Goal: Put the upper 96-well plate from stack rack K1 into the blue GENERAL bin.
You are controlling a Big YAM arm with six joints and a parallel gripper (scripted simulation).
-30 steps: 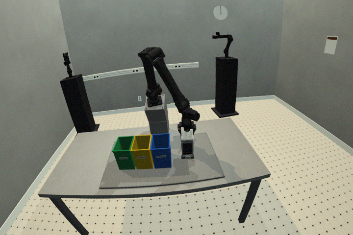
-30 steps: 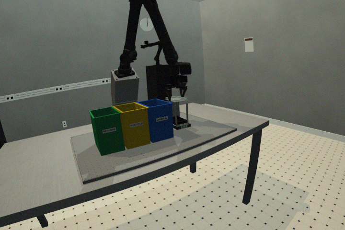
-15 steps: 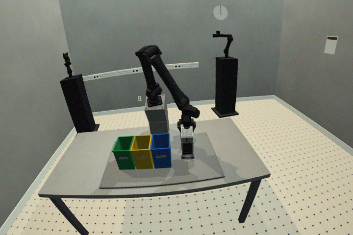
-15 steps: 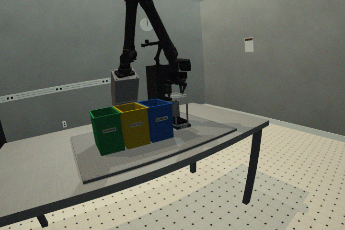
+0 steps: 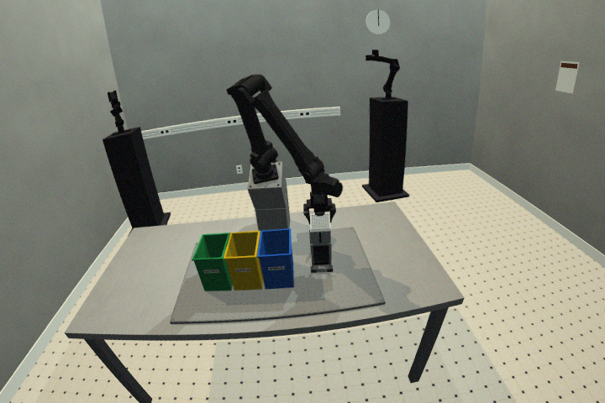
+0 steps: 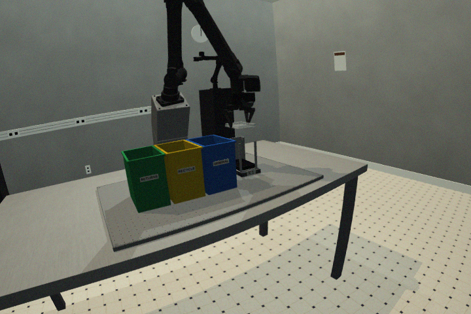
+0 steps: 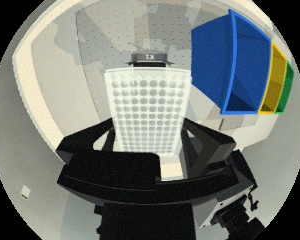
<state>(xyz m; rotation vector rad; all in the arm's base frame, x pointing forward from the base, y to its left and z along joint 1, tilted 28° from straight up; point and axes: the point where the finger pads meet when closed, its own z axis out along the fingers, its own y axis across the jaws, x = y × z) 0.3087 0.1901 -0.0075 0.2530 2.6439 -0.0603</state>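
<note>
My hand is 50 mm short of the blue general bin, 200 mm to the left of it and 120 mm above it. The rest, counted from my hand: yellow bin 30 mm ahead, 330 mm to the right, 120 mm below; then white 96-well plate right at my hand; then green bin 10 mm ahead, 460 mm to the right, 120 mm below.
</note>
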